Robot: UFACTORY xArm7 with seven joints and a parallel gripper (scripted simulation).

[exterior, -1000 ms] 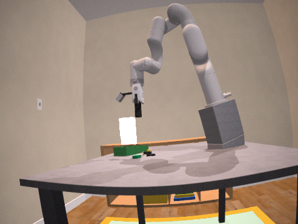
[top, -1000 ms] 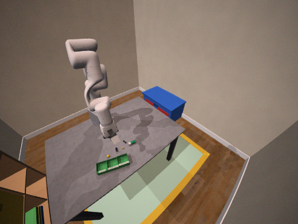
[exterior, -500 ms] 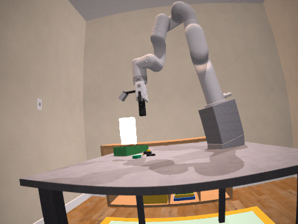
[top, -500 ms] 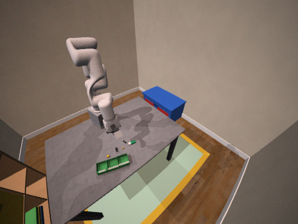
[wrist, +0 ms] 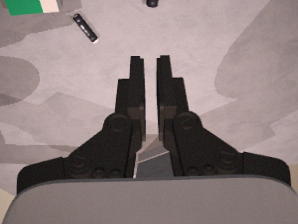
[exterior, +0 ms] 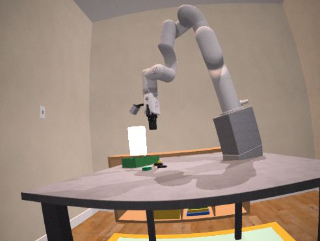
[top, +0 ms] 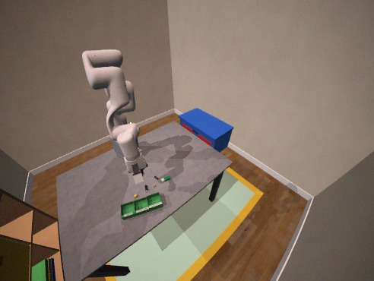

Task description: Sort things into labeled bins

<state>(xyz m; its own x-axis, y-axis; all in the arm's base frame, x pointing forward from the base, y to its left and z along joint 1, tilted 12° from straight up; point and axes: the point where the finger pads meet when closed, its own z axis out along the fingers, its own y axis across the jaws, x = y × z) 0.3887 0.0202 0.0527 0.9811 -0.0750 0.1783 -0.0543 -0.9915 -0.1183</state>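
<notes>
The green three-compartment bin lies 180 mm below my hand, 100 mm ahead of it and 70 mm to the right of it. From my hand the other things lie so: yellow nut: 200 mm below, 50 mm to the left; black cylinder: 190 mm below, 10 mm to the right, 10 mm behind; small black object: 190 mm below, 90 mm to the left, 60 mm behind.
</notes>
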